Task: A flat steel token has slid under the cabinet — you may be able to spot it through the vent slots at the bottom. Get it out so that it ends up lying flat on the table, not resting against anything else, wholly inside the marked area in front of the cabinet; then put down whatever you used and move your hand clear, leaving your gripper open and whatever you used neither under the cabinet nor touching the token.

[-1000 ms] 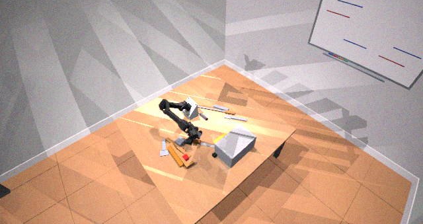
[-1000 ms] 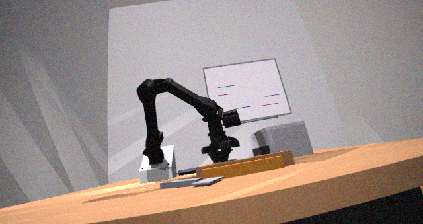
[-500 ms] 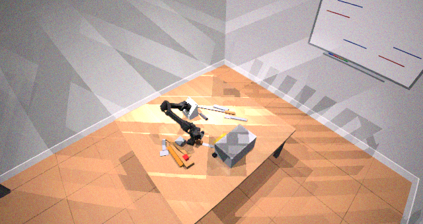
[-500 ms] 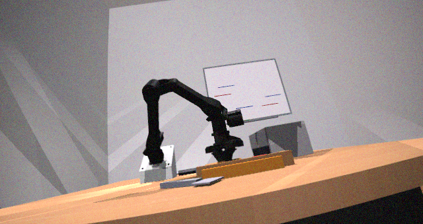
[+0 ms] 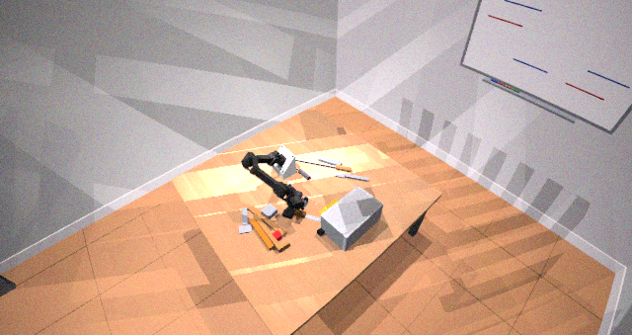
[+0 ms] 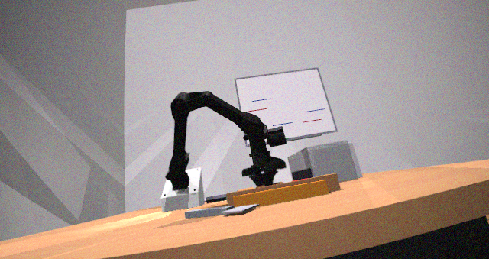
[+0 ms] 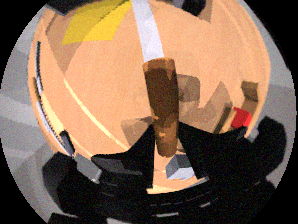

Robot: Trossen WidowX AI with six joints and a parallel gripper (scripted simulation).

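The grey block is 9 cm behind my gripper tip, 11 cm to the right of it and 1 cm above it. From my gripper tip the other things lie so: orange bar: 1 cm ahead, 23 cm to the right, 1 cm above; thin wooden stick: 6 cm behind, 16 cm to the right; red block: 8 cm ahead, 17 cm to the right, 1 cm above.
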